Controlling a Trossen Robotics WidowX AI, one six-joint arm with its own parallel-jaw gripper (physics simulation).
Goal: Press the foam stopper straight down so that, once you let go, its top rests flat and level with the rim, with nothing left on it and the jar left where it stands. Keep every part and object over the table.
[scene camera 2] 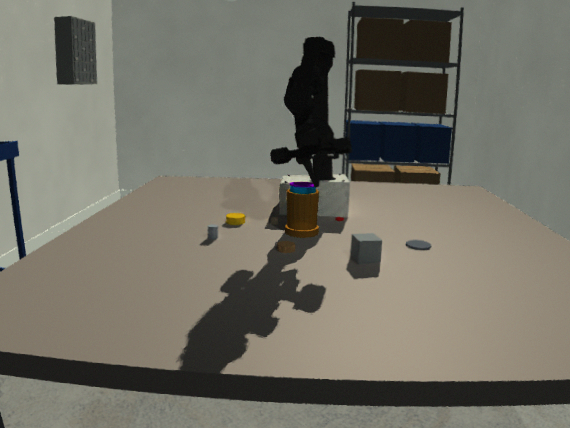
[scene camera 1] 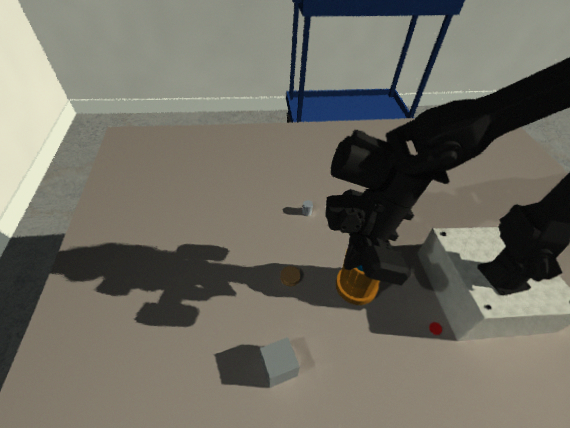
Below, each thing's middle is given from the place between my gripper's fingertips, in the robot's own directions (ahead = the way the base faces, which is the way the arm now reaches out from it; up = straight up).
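Gripper relative to the orange ribbed jar (scene camera 2: 302,198): my gripper is 7 cm above it, 6 cm past it and 2 cm to the left of it. Grey cube (scene camera 2: 366,248): 10 cm below my hand, 14 cm ahead of it, 8 cm to the left of it. Going by their middles, the orange ribbed jar is the nearest to my gripper of the things named here.
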